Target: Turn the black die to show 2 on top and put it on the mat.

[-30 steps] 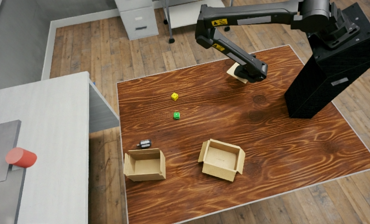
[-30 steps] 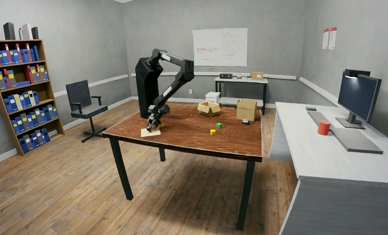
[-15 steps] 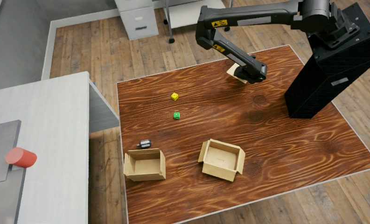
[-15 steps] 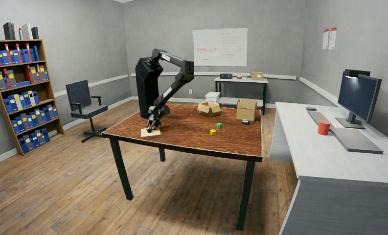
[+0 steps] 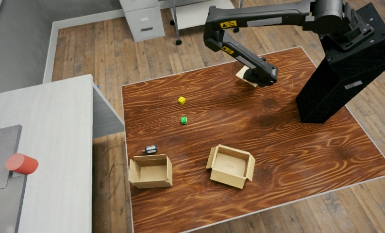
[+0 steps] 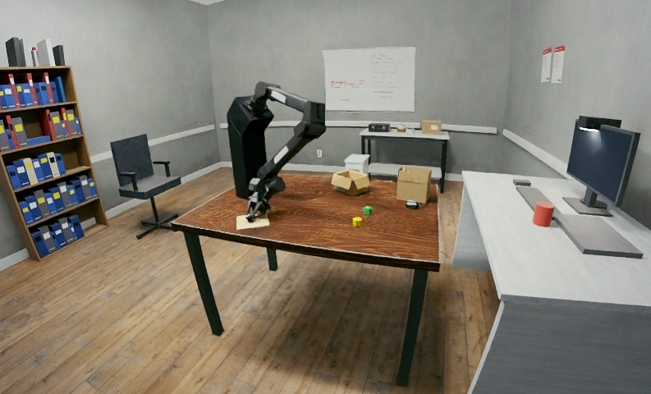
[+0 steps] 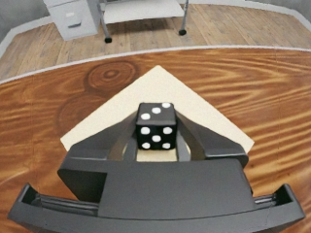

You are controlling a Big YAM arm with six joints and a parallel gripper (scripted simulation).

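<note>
Now: the black die right at my hand. From my hand the other things lie so: yellow die (460 mm ahead, 70 mm to the left, 10 mm below); then mat (20 mm below, 10 mm to the left); then green die (490 mm ahead, 200 mm to the left, 10 mm below).
</note>
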